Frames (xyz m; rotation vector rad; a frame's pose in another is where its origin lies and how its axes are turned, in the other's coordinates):
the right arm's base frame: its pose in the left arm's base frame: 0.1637 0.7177 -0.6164 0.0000 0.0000 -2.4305
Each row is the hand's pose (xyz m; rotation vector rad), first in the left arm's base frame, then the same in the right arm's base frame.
Working: the left arm's base frame: its pose in the right arm's base frame: 0.5924 0.4369 0.6164 0.0000 0.0000 2.4305

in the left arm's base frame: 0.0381 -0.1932 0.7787 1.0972 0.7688 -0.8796
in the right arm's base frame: 0.6897 0.6082 1.3951 -0.3503 1.3403 1.1882
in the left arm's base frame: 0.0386 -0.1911 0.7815 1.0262 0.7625 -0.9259
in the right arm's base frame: 0.6879 0.6069 1.3979 -0.3674 1.2612 1.1776
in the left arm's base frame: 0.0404 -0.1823 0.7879 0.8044 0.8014 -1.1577
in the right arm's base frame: 0.6808 0.6014 1.4043 -0.4648 1.0188 1.0275
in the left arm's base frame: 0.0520 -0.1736 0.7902 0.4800 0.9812 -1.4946
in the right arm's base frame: 0.6663 0.6024 1.4066 -0.6933 0.7290 0.7238
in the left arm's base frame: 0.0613 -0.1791 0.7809 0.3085 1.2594 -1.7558
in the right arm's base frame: 0.6629 0.6126 1.3973 -0.9257 0.6276 0.3904
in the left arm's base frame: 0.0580 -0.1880 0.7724 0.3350 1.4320 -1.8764
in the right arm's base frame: 0.6712 0.6172 1.3888 -1.0194 0.6757 0.1965
